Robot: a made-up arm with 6 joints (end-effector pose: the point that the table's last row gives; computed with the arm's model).
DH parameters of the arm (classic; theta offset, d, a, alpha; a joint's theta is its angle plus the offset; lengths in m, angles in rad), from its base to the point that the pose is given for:
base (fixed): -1.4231 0 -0.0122 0
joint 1: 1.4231 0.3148 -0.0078 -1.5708
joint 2: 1.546 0 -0.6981 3.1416
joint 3: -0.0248 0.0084 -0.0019 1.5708
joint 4: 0 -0.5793 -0.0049 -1.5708
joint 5: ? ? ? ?
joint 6: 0 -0.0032 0.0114 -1.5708
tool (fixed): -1.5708 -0.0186 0 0
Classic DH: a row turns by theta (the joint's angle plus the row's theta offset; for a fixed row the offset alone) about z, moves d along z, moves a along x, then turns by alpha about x.
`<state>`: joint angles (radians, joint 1 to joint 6).
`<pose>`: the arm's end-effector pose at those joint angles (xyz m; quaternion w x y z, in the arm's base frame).
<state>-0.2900 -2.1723 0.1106 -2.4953 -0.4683 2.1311</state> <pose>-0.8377 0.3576 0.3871 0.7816 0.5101 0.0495 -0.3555</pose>
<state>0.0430 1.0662 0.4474 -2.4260 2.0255 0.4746</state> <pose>1.0336 0.1066 0.2655 0.6544 -0.6590 -0.3502 0.1220</pose>
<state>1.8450 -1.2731 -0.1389 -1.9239 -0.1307 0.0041</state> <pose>0.0715 -0.3484 0.9979 0.2357 -0.7447 0.3793 0.4960</pose>
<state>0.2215 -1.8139 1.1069 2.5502 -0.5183 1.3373</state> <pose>-1.2428 -0.1914 0.1821 0.8927 -0.3608 -0.1941 0.1878</pose>
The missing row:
joint 5: 0 0.1025 -0.0001 1.5708
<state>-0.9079 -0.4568 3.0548 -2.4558 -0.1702 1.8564</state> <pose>-0.4822 0.7732 0.7849 0.7949 0.3067 -0.4211 -0.3111</pose>
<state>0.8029 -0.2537 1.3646 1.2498 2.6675 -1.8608</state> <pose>-0.1850 -0.2509 1.5479 0.8027 -0.2164 -0.4844 -0.2725</pose>
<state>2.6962 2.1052 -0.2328 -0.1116 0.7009 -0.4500</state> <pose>-0.1398 0.1769 -0.4443 0.2084 -0.6402 -0.2039 -0.7107</pose>
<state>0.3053 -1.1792 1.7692 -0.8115 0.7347 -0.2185</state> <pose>-1.1494 -0.4189 0.7329 0.8565 0.2878 -0.0378 0.4267</pose>
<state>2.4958 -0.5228 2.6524 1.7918 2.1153 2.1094</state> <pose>0.7409 -0.5862 0.7732 0.8181 -0.5349 -0.0127 0.2109</pose>
